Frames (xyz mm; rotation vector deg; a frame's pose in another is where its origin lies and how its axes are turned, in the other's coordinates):
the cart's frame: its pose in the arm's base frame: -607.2 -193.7 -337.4 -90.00 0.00 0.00
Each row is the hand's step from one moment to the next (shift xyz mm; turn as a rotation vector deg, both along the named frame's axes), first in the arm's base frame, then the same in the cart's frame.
Working: the arm's base frame: its pose in the cart's frame: 607.2 -337.4 193.7 90.00 0.00 0.00

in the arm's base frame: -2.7 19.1 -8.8 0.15 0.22 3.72
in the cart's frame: -2.7 8.8 19.1 0.15 -3.72 0.22
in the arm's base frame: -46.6 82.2 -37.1 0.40 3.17 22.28
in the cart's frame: -46.6 37.1 82.2 0.40 -22.28 3.17
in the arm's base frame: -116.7 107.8 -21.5 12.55 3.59 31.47
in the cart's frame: -116.7 21.5 107.8 12.55 -31.47 3.59
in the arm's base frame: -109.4 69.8 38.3 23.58 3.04 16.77
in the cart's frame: -109.4 -38.3 69.8 23.58 -16.77 3.04
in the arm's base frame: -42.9 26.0 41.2 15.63 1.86 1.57
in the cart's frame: -42.9 -41.2 26.0 15.63 -1.57 1.86
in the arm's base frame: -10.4 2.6 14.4 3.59 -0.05 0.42
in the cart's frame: -10.4 -14.4 2.6 3.59 -0.42 -0.05
